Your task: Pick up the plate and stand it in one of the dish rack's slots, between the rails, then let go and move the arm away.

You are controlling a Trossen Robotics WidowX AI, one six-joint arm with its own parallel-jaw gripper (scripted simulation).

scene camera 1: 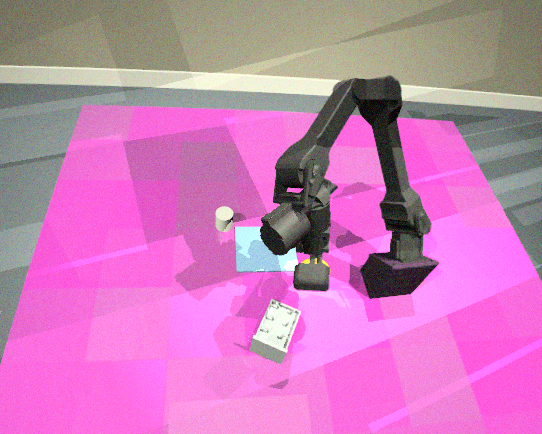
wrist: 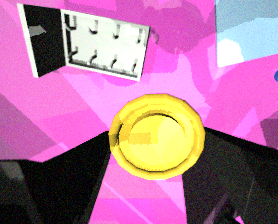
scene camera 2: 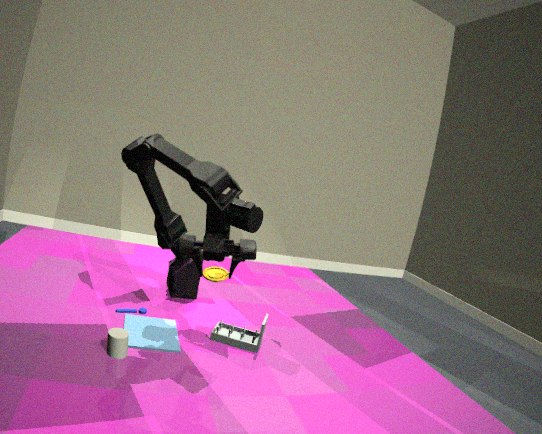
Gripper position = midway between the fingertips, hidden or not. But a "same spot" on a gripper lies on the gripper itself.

Scene:
My gripper shows in scene camera 1, in the wrist view [155,134] and in scene camera 2. A grey dish rack shows in scene camera 1, in the wrist view and in scene camera 2 [242,338]. One and the same spot on my gripper: [scene camera 1: 309,276] is [scene camera 2: 252,244]. One and the same spot on the grey dish rack: [scene camera 1: 274,334] is [wrist: 98,45].

